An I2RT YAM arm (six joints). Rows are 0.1 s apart.
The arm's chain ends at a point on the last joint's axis. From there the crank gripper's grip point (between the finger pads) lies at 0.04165 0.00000 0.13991 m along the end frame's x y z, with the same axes.
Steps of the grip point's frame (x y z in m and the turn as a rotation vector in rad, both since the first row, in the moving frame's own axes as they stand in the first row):
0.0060 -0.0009 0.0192 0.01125 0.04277 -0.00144
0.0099 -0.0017 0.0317 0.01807 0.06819 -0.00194
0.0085 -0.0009 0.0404 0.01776 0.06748 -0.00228
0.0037 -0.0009 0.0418 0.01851 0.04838 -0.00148
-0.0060 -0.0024 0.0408 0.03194 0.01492 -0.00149
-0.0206 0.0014 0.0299 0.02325 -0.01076 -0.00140
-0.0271 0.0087 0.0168 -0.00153 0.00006 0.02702
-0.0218 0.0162 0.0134 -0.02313 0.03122 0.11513
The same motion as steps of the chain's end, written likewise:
0.0001 0.0007 0.0211 0.01125 0.04277 -0.00144
0.0005 0.0009 0.0349 0.01807 0.06819 -0.00194
-0.0008 0.0017 0.0435 0.01776 0.06748 -0.00228
-0.0030 0.0017 0.0440 0.01851 0.04838 -0.00148
-0.0081 0.0021 0.0415 0.03194 0.01492 -0.00149
-0.0191 0.0047 0.0295 0.02325 -0.01076 -0.00140
-0.0271 0.0074 0.0168 -0.00153 0.00006 0.02702
-0.0257 0.0080 0.0149 -0.02313 0.03122 0.11513

